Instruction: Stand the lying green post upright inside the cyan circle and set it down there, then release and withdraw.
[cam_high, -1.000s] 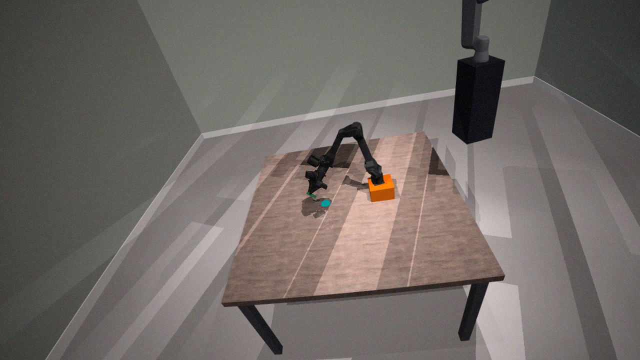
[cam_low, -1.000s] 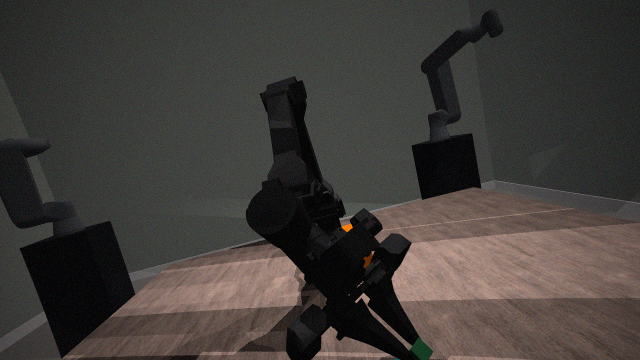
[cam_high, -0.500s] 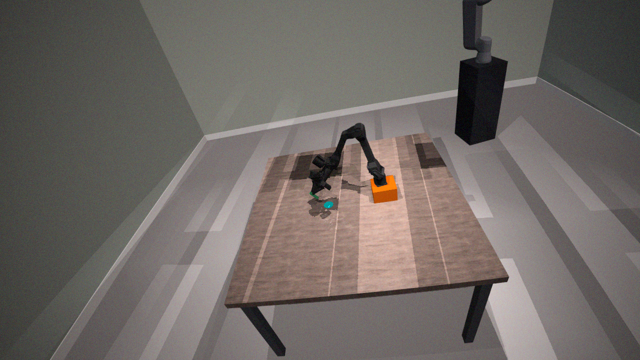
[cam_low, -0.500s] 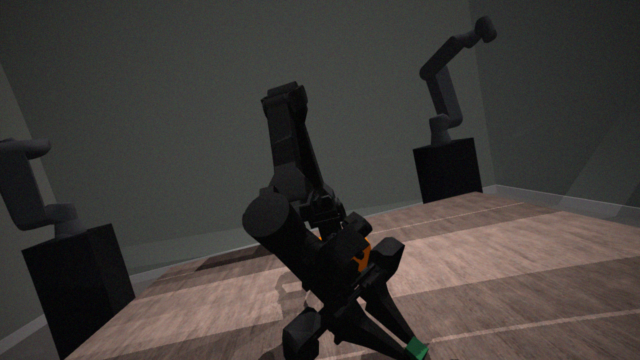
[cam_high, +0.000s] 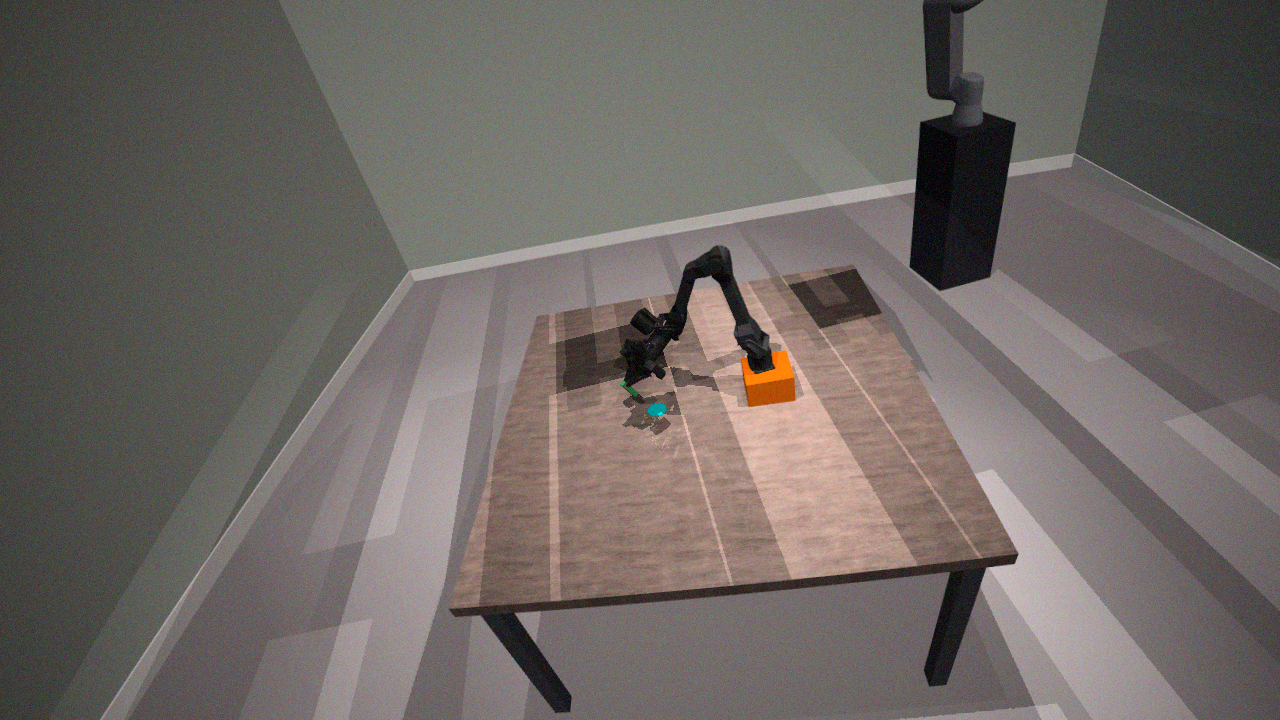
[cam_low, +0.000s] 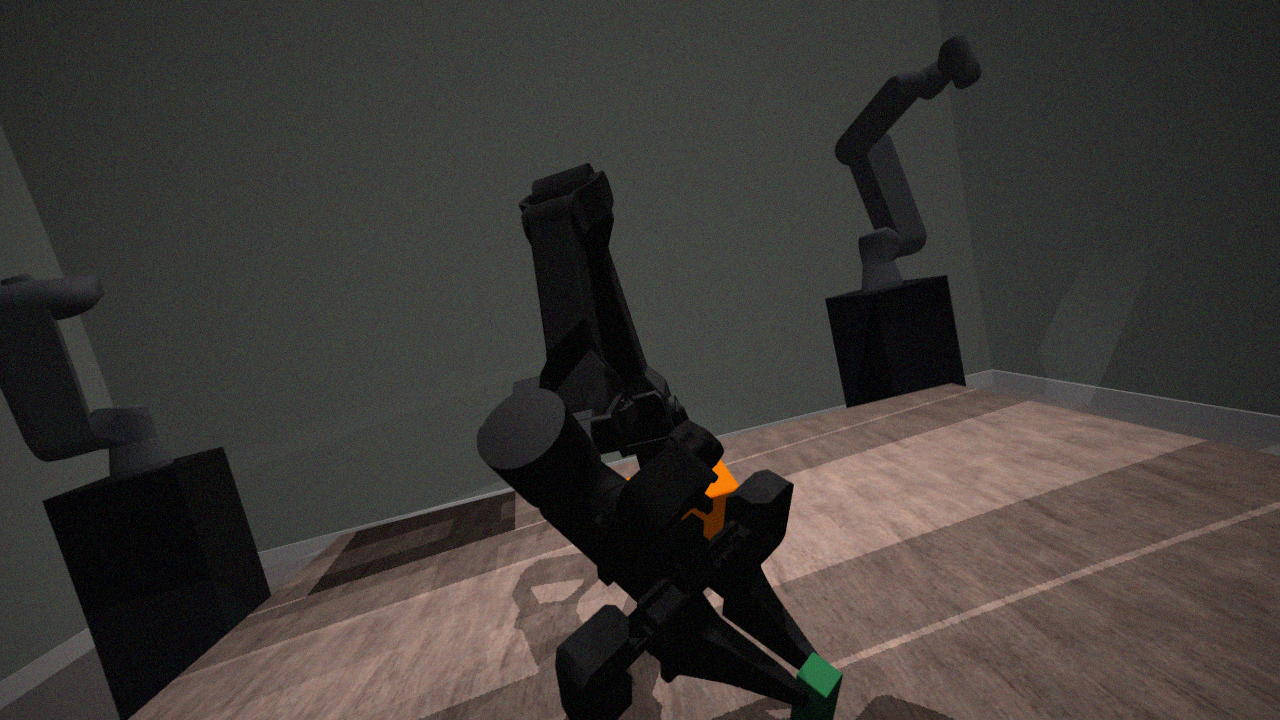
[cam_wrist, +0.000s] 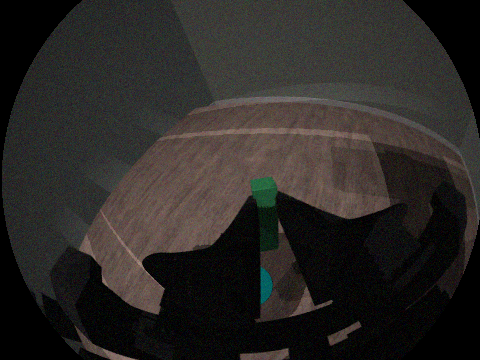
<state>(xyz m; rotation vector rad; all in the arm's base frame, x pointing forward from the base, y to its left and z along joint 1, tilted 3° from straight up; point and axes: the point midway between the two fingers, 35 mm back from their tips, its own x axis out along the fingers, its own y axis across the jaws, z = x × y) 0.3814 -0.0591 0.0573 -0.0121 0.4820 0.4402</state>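
Right now my gripper tip is 110 mm above the cyan circle, 70 mm past it and 20 mm to the right of it. From my gripper tip the other things lie so: green post (20 mm below, 10 mm behind).
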